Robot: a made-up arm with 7 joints.
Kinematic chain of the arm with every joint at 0, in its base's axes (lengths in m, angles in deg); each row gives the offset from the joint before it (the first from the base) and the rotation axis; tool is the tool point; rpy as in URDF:
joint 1: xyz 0 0 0.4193 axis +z
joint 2: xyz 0 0 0 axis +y
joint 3: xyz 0 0 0.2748 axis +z
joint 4: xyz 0.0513 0 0 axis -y
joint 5: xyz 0.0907 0 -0.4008 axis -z
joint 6: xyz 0 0 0 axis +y
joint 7: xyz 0.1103 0 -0.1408 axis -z
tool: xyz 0 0 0 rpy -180 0 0
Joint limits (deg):
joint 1: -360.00..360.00
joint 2: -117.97..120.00
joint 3: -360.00..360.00
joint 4: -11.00..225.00
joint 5: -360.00..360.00
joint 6: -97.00..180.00
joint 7: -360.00..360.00
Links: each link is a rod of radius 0.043 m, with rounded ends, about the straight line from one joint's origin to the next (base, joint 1, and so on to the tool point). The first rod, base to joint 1, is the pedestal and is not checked.
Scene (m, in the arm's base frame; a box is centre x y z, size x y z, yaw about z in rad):
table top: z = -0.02
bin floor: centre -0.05 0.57 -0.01 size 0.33 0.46 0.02 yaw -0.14
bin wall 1: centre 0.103 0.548 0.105 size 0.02 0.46 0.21 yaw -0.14
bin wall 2: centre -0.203 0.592 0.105 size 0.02 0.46 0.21 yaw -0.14
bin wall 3: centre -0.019 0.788 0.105 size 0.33 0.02 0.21 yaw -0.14
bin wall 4: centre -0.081 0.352 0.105 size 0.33 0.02 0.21 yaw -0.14
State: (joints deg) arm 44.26 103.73 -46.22 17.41 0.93 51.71 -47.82
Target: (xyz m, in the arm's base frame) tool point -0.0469 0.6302 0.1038
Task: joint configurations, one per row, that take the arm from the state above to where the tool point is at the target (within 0.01 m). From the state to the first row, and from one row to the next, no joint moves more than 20 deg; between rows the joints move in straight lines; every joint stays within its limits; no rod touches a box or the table.
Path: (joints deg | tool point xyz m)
1: 26.79 85.28 -44.24 36.89 -10.77 71.33 -41.70 | -0.0067 -0.3129 0.1489
2: 9.33 66.83 -42.27 56.37 -22.47 90.95 -35.59 | 0.1342 -0.3270 0.1292
3: -8.14 48.38 -40.29 75.85 -34.17 110.57 -29.47 | 0.2305 -0.4202 0.2683
4: -25.60 29.93 -38.32 95.32 -45.88 130.18 -23.36 | 0.1736 -0.5021 0.5248
5: -43.07 11.48 -36.34 114.80 -57.58 149.80 -17.24 | -0.0151 -0.4280 0.7873
6: -23.99 12.93 -30.61 108.23 -49.45 134.09 -21.61 | 0.2032 -0.4529 0.7147
7: -4.90 14.37 -24.87 101.65 -41.32 118.37 -25.98 | 0.4277 -0.3460 0.6339
8: 14.18 15.82 -19.13 95.07 -33.19 102.66 -30.35 | 0.5760 -0.1201 0.5528
9: 33.26 17.27 -13.40 88.49 -25.07 86.94 -34.72 | 0.5910 0.1636 0.4784
10: 52.34 18.71 -7.66 81.92 -16.94 71.22 -39.08 | 0.4630 0.4237 0.4154
11: 71.43 20.16 -1.93 75.34 -8.81 55.51 -43.45 | 0.2289 0.5908 0.3645
12: 90.51 21.60 3.81 68.76 -0.68 39.79 -47.82 | -0.0469 0.6302 0.3249
13: 90.66 36.63 3.59 75.08 -0.69 35.51 -47.82 | -0.0474 0.6413 0.2175
14: 90.81 51.65 3.38 81.39 -0.69 31.23 -47.82 | -0.0469 0.6302 0.1038

